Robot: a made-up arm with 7 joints.
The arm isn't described. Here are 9 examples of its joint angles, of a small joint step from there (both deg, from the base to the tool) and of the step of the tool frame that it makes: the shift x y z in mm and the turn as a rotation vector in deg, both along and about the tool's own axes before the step.
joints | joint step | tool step
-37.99 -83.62 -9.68 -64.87 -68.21 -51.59 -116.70 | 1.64 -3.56 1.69 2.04 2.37 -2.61 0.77 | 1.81 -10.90 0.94 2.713 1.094 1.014
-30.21 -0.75 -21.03 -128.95 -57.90 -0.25 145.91 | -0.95 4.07 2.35 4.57 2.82 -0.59 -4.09 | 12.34 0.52 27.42 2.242 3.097 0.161
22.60 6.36 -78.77 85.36 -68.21 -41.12 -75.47 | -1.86 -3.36 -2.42 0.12 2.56 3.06 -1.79 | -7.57 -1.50 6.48 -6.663 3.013 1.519
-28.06 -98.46 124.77 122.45 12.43 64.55 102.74 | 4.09 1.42 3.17 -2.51 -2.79 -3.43 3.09 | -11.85 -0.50 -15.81 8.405 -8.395 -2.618
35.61 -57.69 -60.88 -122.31 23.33 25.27 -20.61 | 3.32 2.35 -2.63 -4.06 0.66 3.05 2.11 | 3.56 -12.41 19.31 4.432 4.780 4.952
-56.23 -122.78 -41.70 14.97 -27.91 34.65 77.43 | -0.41 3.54 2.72 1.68 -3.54 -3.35 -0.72 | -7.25 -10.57 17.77 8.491 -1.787 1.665
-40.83 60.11 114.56 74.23 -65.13 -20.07 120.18 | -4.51 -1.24 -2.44 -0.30 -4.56 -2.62 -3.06 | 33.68 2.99 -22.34 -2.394 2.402 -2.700
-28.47 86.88 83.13 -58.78 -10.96 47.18 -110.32 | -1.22 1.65 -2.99 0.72 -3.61 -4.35 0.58 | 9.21 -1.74 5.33 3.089 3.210 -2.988
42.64 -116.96 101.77 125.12 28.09 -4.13 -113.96 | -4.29 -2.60 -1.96 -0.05 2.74 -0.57 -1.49 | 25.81 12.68 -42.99 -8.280 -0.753 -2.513
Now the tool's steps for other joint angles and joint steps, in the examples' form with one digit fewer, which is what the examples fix.
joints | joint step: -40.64 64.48 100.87 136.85 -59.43 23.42 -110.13 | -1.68 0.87 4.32 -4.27 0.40 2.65 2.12
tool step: 10.2 14.9 -5.7 -0.70 -1.85 -1.28
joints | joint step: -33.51 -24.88 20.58 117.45 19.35 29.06 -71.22 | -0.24 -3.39 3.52 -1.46 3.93 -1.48 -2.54
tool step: 22.8 9.2 -11.2 -5.09 6.58 -0.08
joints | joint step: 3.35 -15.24 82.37 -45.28 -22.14 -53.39 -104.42 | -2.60 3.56 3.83 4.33 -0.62 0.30 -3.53
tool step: -7.9 -2.7 -8.2 3.99 -4.11 4.85
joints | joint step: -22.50 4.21 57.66 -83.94 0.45 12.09 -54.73 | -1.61 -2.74 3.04 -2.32 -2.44 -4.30 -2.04
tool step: 1.6 -25.7 -8.2 3.71 1.61 -0.99
